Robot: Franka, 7 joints.
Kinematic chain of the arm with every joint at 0, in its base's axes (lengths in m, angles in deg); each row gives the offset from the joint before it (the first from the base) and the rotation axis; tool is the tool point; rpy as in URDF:
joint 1: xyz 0 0 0.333 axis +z
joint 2: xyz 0 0 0 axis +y
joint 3: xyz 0 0 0.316 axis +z
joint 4: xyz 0.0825 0 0 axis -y
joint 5: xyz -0.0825 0 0.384 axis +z
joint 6: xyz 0 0 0 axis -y
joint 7: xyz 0.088 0 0 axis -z
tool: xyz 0 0 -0.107 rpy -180 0 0
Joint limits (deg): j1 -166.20..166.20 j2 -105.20..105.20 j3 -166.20..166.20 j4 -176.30..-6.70 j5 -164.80..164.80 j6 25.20..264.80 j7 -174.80..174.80
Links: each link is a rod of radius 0.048 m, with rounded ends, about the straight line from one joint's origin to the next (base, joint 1, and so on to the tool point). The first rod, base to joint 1, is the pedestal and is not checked.
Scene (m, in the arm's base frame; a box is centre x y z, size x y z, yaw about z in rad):
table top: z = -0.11
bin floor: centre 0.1 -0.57 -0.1 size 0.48 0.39 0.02 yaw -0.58
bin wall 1: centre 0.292 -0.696 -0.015 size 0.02 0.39 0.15 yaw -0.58
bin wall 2: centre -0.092 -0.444 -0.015 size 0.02 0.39 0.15 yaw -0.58
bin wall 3: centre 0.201 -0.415 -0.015 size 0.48 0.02 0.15 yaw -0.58
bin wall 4: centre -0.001 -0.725 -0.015 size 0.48 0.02 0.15 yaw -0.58
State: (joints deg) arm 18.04 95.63 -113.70 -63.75 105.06 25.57 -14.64
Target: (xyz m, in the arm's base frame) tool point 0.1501 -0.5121 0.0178
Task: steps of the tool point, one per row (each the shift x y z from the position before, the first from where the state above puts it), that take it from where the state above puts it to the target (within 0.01 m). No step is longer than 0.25 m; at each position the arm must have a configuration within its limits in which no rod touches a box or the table.
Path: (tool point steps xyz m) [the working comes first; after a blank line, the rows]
Joints at the target: -25.87 105.20 -79.32 -87.55 96.53 36.10 -14.64
Straight joint move there: touches bin wall 3.

1: -0.1172 -0.1960 -0.0217
2: -0.1768 -0.1255 -0.0360
3: -0.1974 -0.0368 -0.0438
4: 0.0000 0.0000 -0.1774

